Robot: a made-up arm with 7 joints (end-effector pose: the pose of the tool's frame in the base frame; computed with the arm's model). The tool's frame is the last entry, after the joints. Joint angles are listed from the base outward.
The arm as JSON. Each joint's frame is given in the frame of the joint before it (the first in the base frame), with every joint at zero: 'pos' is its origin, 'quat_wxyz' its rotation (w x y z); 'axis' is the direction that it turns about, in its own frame. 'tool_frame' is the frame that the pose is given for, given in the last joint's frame.
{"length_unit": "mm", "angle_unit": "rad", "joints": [
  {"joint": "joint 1", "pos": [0.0, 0.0, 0.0], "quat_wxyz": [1.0, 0.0, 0.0, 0.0], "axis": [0.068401, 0.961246, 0.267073]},
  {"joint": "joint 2", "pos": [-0.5, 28.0, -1.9], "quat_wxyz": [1.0, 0.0, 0.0, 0.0], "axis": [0.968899, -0.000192, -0.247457]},
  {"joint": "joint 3", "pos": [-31.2, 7.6, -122.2], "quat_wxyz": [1.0, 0.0, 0.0, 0.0], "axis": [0.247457, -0.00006, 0.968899]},
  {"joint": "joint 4", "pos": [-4.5, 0.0, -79.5], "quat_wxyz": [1.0, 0.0, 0.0, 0.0], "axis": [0.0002, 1.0, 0.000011]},
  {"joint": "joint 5", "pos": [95.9, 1.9, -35.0], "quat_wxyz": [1.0, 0.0, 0.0, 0.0], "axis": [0.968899, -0.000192, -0.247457]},
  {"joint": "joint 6", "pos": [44.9, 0.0, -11.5], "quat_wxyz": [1.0, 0.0, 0.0, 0.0], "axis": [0.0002, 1.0, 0.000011]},
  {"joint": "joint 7", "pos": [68.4, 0.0, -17.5], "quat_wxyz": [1.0, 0.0, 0.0, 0.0], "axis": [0.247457, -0.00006, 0.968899]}
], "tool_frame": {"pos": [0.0, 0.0, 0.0], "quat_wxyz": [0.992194, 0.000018, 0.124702, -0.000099]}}
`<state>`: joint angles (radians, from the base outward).
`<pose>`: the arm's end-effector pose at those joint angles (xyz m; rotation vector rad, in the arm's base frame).
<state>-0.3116 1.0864 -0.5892 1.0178 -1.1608 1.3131 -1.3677</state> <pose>0.0635 0.3065 -0.2458 -1.4259 1.4620 -0.1243</pose>
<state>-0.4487 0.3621 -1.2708 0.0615 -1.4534 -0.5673 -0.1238</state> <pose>0.1418 -0.0926 -0.2550 -0.9971 0.4170 -0.7808</pose>
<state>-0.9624 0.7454 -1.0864 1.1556 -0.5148 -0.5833 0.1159</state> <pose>0.3229 0.1597 -0.2104 0.8362 0.0843 -0.2395</pose>
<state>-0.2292 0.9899 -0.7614 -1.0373 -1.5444 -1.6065 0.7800</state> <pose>0.1238 0.0860 -0.0574 -1.7714 -0.2024 0.3487</pose>
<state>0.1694 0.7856 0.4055 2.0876 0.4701 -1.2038 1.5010</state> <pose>-0.1422 0.2733 -0.2559 1.3975 0.5668 1.4008</pose>
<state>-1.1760 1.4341 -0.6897 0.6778 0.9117 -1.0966 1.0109</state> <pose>0.2836 0.2316 -0.0073 1.6787 -1.1982 -0.3730</pose>
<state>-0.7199 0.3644 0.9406 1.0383 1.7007 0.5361 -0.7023</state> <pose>0.2231 0.2484 -0.2668 0.6957 1.6366 0.0556</pose>
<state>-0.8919 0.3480 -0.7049 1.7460 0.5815 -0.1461 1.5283</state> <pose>0.2460 0.1507 -0.3226 1.7204 -0.3085 0.5666</pose>
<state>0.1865 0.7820 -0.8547 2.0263 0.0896 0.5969 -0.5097</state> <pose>-0.1647 0.3542 -0.1365 -0.7713 -2.7717 -0.4011</pose>
